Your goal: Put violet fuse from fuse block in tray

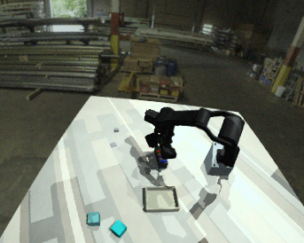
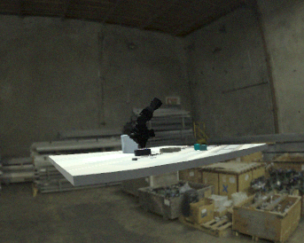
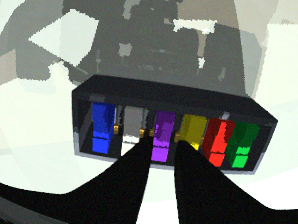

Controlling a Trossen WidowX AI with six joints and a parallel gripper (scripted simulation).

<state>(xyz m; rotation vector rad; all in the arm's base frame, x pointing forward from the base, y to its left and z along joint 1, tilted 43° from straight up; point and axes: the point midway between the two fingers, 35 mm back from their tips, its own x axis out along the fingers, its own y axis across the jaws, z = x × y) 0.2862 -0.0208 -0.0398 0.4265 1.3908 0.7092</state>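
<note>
My gripper tip is 20 mm above the violet fuse. Also, from my gripper tip: tray (220 mm to the left, 40 mm below).
</note>
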